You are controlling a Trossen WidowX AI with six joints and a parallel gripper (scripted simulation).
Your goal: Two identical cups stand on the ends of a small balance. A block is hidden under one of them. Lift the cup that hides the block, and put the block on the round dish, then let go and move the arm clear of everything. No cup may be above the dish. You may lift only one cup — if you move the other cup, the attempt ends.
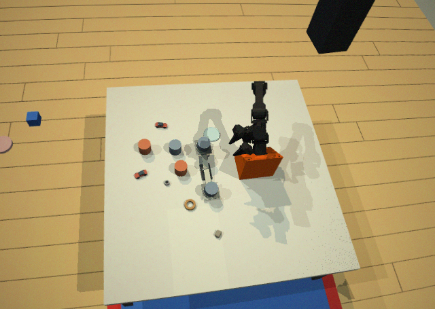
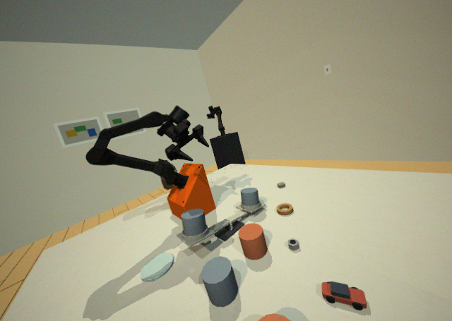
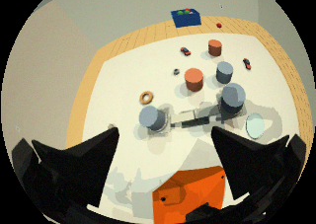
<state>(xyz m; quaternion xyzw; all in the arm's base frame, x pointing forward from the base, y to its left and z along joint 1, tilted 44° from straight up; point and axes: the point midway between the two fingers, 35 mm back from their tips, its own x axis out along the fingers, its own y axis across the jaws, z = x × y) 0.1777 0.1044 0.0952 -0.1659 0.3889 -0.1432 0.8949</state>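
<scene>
Right now my gripper tip is 11 cm short of the grey block, 9 cm to the right of it and 25 cm above it. Round my gripper tip: balance (10 cm ahead, 4 cm to the right, 25 cm below); pale blue round dish (28 cm to the right, 28 cm below); nut (33 cm ahead, 2 cm to the right, 28 cm below).
</scene>
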